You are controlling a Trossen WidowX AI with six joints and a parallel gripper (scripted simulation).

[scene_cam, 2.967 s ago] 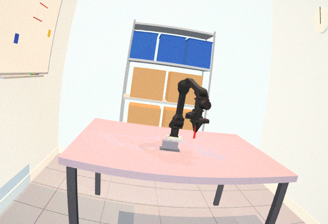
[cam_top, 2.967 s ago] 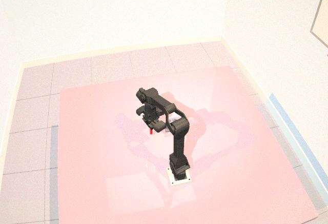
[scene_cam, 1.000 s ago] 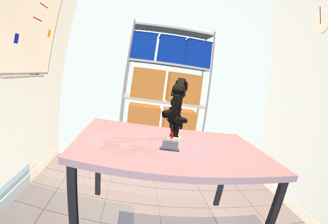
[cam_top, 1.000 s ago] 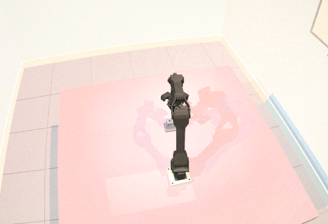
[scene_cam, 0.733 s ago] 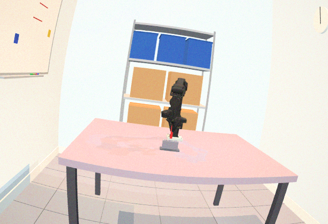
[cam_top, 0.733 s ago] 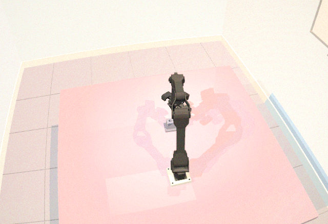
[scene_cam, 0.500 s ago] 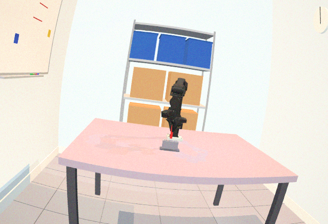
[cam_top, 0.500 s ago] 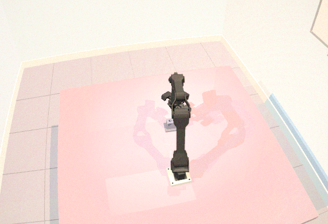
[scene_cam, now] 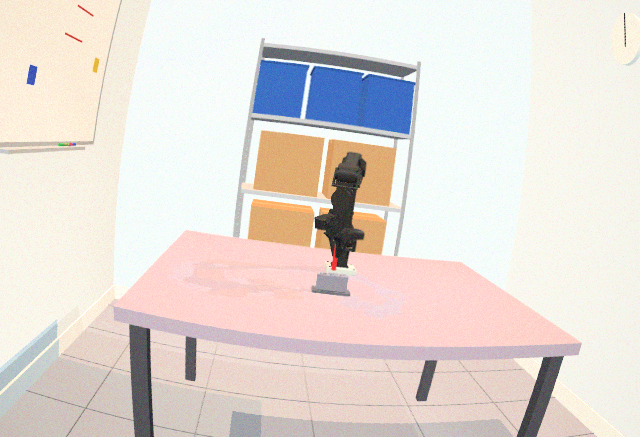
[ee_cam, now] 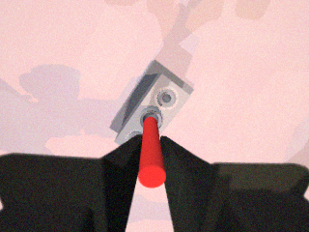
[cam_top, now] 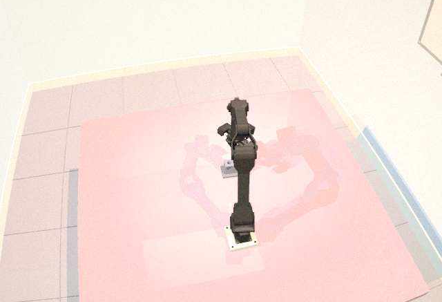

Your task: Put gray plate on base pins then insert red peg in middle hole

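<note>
Right now the gray plate is 7 cm below my gripper tip. The rest, counted from my gripper tip: flat gray base 10 cm below; red peg right at my gripper tip.
</note>
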